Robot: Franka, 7 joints.
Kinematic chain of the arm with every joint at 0, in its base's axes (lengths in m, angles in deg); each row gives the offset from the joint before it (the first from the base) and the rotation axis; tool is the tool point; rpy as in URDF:
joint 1: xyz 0 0 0.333 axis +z
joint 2: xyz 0 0 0 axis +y
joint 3: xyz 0 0 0.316 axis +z
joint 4: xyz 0.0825 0 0 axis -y
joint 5: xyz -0.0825 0 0.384 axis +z
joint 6: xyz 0 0 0 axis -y
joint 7: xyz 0.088 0 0 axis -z
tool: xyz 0 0 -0.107 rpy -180 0 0
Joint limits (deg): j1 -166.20..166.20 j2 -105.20..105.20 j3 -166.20..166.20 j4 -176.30..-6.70 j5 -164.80..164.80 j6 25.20..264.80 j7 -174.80..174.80
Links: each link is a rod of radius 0.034 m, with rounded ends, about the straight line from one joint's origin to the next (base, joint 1, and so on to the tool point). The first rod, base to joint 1, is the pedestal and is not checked.
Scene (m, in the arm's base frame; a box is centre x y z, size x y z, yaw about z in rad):
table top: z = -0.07
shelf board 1: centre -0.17 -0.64 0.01 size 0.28 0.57 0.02 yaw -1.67
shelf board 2: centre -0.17 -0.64 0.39 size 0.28 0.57 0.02 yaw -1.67
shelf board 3: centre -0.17 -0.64 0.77 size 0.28 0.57 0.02 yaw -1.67
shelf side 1: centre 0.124 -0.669 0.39 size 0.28 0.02 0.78 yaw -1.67
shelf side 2: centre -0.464 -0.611 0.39 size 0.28 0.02 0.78 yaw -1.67
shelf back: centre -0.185 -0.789 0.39 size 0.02 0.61 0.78 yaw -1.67
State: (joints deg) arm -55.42 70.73 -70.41 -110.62 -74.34 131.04 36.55
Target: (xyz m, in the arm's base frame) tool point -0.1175 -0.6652 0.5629
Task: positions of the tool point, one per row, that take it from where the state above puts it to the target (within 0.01 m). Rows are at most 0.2 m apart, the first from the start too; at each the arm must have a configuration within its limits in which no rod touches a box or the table.
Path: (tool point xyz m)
1: -0.2987 -0.4606 0.2943
2: -0.2301 -0.3952 0.3956
3: -0.1256 -0.3121 0.4873
4: -0.1153 -0.3434 0.5055
5: -0.1027 -0.3716 0.5307
6: -0.0906 -0.3951 0.5629
7: -0.1003 -0.4780 0.5537
8: -0.1086 -0.5519 0.5460
9: -0.1143 -0.6148 0.5470
10: -0.1175 -0.6652 0.5629

